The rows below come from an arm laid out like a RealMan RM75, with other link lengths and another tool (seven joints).
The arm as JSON. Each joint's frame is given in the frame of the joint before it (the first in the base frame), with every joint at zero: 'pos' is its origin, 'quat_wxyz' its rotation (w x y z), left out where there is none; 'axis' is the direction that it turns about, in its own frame. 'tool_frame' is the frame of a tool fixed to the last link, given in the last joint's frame.
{
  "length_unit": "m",
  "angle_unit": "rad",
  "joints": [
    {
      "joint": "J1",
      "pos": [
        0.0,
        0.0,
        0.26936
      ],
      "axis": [
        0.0,
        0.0,
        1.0
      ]
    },
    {
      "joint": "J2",
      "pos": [
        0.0,
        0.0,
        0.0
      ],
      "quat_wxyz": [
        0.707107,
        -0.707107,
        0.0,
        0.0
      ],
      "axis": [
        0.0,
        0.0,
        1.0
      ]
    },
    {
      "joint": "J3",
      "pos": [
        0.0,
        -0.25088,
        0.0
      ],
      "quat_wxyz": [
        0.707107,
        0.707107,
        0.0,
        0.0
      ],
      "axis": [
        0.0,
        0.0,
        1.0
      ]
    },
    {
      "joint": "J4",
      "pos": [
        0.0,
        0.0,
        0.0
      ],
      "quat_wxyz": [
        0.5,
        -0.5,
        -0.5,
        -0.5
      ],
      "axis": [
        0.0,
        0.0,
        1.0
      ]
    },
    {
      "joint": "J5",
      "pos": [
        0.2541,
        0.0,
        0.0
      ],
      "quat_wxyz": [
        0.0,
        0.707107,
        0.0,
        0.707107
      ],
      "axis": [
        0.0,
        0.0,
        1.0
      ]
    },
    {
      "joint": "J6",
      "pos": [
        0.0,
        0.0,
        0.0
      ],
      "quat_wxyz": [
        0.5,
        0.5,
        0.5,
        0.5
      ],
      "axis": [
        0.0,
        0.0,
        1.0
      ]
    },
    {
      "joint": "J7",
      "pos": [
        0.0,
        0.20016,
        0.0
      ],
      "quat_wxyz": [
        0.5,
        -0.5,
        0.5,
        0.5
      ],
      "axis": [
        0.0,
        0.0,
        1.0
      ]
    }
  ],
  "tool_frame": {
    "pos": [
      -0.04,
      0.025,
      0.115
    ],
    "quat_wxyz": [
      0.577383,
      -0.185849,
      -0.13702,
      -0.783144
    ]
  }
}
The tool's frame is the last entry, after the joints.
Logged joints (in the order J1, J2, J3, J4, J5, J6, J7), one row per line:
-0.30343 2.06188 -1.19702 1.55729 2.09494 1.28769 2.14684
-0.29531 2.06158 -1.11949 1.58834 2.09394 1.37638 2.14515
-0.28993 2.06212 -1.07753 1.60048 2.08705 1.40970 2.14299
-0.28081 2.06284 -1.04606 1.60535 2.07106 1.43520 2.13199
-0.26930 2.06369 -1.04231 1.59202 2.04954 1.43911 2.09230
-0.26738 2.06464 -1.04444 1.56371 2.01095 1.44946 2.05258
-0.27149 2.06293 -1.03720 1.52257 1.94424 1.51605 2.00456
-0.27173 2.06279 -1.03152 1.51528 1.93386 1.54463 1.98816
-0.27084 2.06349 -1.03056 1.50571 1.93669 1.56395 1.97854
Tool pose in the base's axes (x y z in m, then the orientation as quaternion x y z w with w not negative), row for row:
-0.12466 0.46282 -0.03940 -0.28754 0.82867 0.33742 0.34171
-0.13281 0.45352 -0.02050 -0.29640 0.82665 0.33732 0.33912
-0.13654 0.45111 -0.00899 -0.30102 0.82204 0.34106 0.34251
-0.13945 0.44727 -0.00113 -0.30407 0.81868 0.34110 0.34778
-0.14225 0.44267 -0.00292 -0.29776 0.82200 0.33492 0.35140
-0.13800 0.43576 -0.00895 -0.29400 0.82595 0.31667 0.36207
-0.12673 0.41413 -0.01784 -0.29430 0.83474 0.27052 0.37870
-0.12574 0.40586 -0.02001 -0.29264 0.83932 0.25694 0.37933
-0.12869 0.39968 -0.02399 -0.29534 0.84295 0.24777 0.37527
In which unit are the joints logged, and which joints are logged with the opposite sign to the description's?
The joints are logged in radians. Opposite sign: J2, J3, J7.
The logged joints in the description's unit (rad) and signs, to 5 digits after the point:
-0.30343 -2.06188 1.19702 1.55729 2.09494 1.28769 -2.14684
-0.29531 -2.06158 1.11949 1.58834 2.09394 1.37638 -2.14515
-0.28993 -2.06212 1.07753 1.60048 2.08705 1.40970 -2.14299
-0.28081 -2.06284 1.04606 1.60535 2.07106 1.43520 -2.13199
-0.26930 -2.06369 1.04231 1.59202 2.04954 1.43911 -2.09230
-0.26738 -2.06464 1.04444 1.56371 2.01095 1.44946 -2.05258
-0.27149 -2.06293 1.03720 1.52257 1.94424 1.51605 -2.00456
-0.27173 -2.06279 1.03152 1.51528 1.93386 1.54463 -1.98816
-0.27084 -2.06349 1.03056 1.50571 1.93669 1.56395 -1.97854

